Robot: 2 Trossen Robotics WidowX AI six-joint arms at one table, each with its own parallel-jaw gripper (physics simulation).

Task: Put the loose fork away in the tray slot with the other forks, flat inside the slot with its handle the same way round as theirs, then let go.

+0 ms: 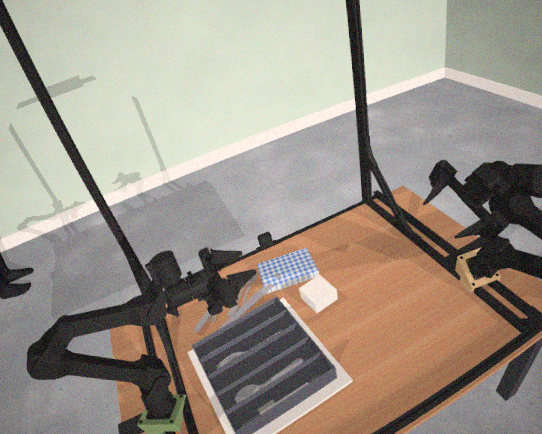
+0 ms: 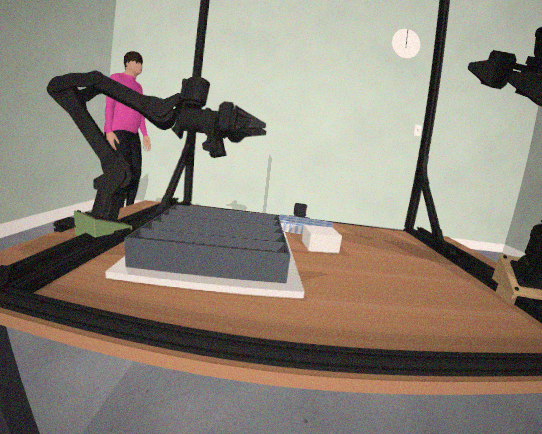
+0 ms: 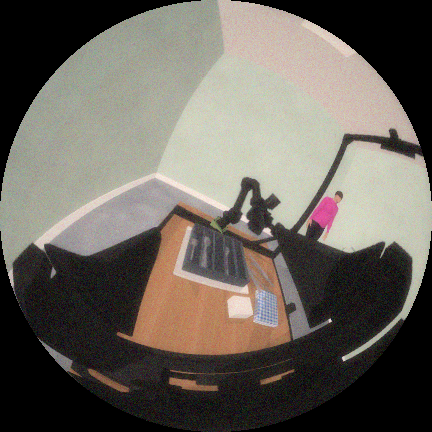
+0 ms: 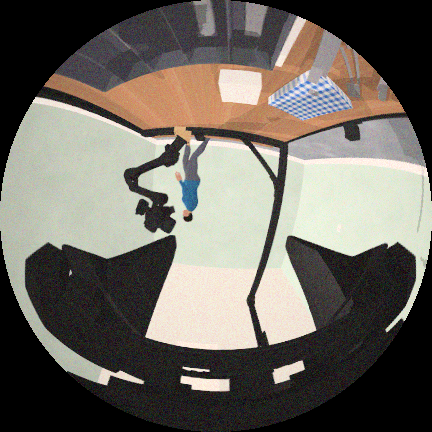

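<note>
The dark grey cutlery tray (image 1: 313, 341) (image 2: 205, 260) (image 3: 213, 276) stands on a white mat (image 1: 339, 382) (image 2: 205, 285) at the table's front left. Its slots hold spoons and other cutlery (image 1: 249, 391). Several loose grey pieces of cutlery (image 1: 245, 302) (image 3: 257, 271) lie on the table behind the tray. I cannot tell which one is the fork. My right gripper (image 1: 253, 275) (image 2: 264, 127) is open and empty, high above the tray's back edge and the loose cutlery. My left gripper (image 1: 441, 219) is open and empty at the far right edge, well away.
A blue checked block (image 1: 286, 267) (image 2: 299, 225) (image 3: 266, 308) (image 4: 310, 98) and a white block (image 1: 317, 294) (image 2: 322, 238) (image 3: 240, 306) (image 4: 238, 86) lie behind the tray. Black frame posts (image 1: 360, 108) rise at the table's back. A person in pink (image 2: 120, 112) stands beyond the table.
</note>
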